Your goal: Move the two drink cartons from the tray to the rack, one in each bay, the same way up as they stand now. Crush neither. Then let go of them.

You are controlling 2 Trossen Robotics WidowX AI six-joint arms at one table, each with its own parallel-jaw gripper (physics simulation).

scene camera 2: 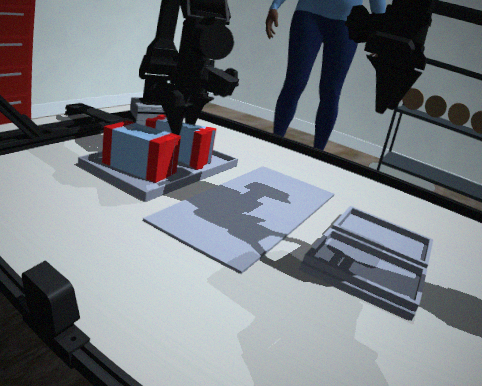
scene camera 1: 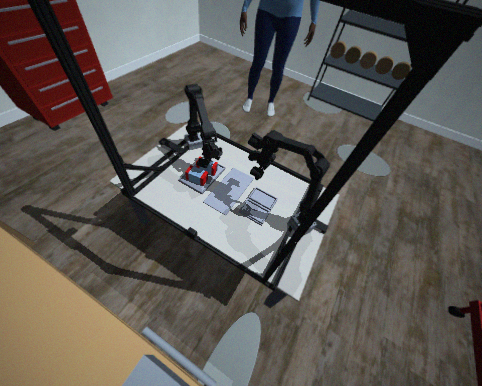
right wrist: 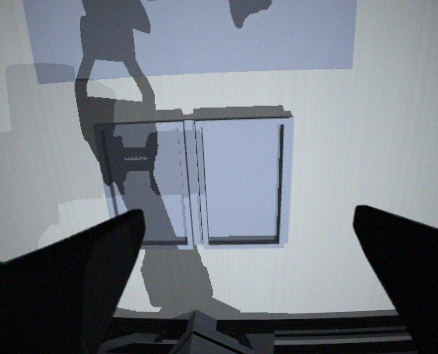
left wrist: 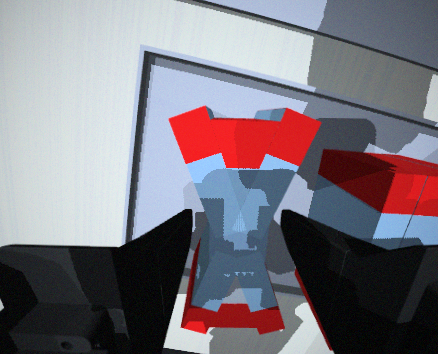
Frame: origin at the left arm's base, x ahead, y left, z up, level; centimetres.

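Seen in the pictures: left gripper, fingertip midpoint: [scene camera 2: 182,133] [left wrist: 236,216]; right gripper, fingertip midpoint: [scene camera 2: 385,111] [right wrist: 248,218]; left arm's base at its link origin: [scene camera 2: 153,102] [scene camera 1: 193,137].
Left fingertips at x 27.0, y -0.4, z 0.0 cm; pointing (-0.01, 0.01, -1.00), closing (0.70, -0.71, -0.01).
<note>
Offsets run from my left fingertips to a thing's top centre. "spot": to the spot under its first point.
Two light-blue cartons with red ends stand on the grey tray @(dx +2.2, dy -4.2, dz -4.0 cm) [scene camera 1: 202,190] [scene camera 2: 146,193] [left wrist: 132,200]. The back carton @(dx -0.5, dy -0.4, dz +1.8 cm) [scene camera 1: 214,168] [scene camera 2: 188,145] [left wrist: 240,200] is pinched in to a narrow waist in the left wrist view. The front carton @(dx +4.7, dy -9.1, dz +1.8 cm) [scene camera 1: 196,175] [scene camera 2: 127,151] [left wrist: 382,195] stands beside it, partly hidden by a finger in that view. My left gripper [scene camera 1: 204,162] [scene camera 2: 184,121] [left wrist: 236,216] is part-open, its fingers either side of the pinched carton's waist with gaps. My right gripper [scene camera 1: 256,172] [scene camera 2: 390,107] [right wrist: 248,218] is wide open above the two-bay rack @(dx +36.9, dy +17.7, dz -3.6 cm) [scene camera 2: 380,246] [right wrist: 190,175], which holds no carton.
A flat grey-blue plate [scene camera 1: 237,177] [scene camera 2: 305,190] [left wrist: 260,6] [right wrist: 300,40] lies between tray and rack. Black frame rails edge the table. A small black block @(spot: dx +39.9, dy -24.5, dz -0.2 cm) [scene camera 1: 192,231] [scene camera 2: 50,295] sits on the front rail. A person [scene camera 1: 275,45] stands behind the table.
</note>
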